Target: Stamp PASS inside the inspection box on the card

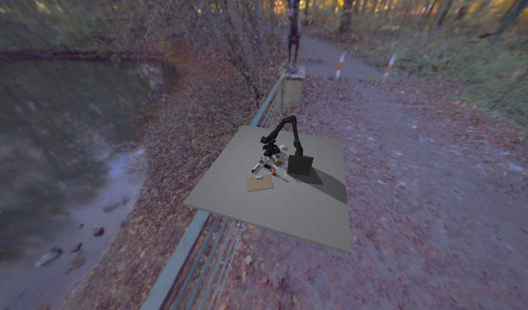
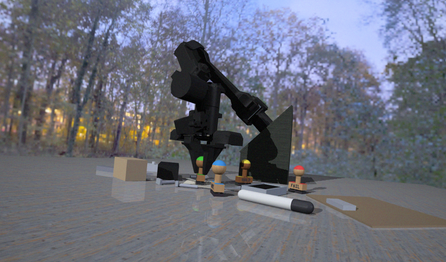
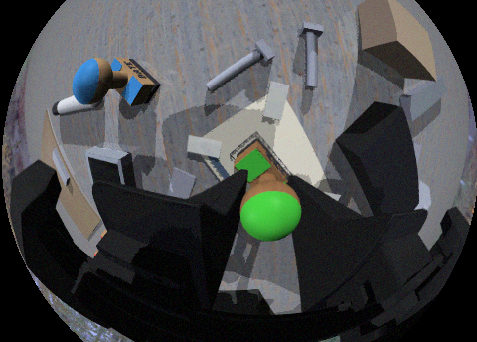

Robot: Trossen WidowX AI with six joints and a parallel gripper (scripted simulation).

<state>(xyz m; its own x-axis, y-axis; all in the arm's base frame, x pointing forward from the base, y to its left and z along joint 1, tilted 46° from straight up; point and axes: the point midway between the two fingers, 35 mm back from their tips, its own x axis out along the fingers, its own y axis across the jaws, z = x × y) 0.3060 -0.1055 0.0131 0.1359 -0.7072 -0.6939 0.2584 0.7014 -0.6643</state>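
Now: the green-topped stamp right at my gripper tip. Round my gripper tip: black block (20 mm behind, 110 mm to the right, 10 mm below); then white card (10 mm behind, 30 mm below); then yellow-topped hold stamp (80 mm behind, 80 mm to the left).
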